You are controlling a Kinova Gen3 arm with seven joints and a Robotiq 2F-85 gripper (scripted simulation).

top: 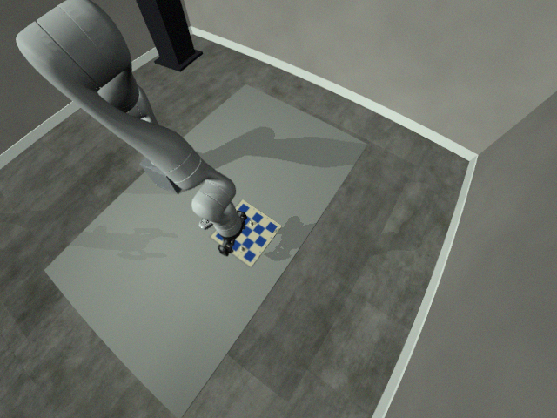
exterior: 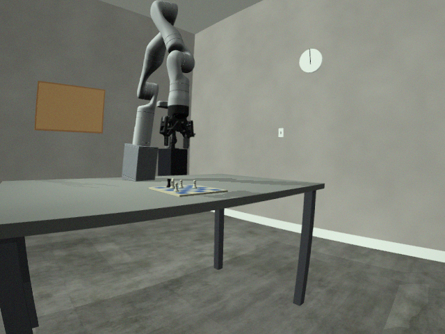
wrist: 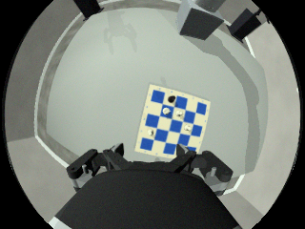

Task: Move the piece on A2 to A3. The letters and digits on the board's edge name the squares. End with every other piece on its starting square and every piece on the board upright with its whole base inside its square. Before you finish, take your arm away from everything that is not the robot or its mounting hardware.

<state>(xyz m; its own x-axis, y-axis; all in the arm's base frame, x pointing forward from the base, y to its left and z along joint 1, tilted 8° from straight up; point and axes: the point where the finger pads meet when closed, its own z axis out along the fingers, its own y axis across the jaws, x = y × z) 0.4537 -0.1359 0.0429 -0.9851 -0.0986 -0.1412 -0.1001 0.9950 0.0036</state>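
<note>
The chessboard is 16 cm below my hand, 8 cm to the left of it and 3 cm behind it. Round my hand: dark piece: 14 cm below, 11 cm behind, 5 cm to the left.
</note>
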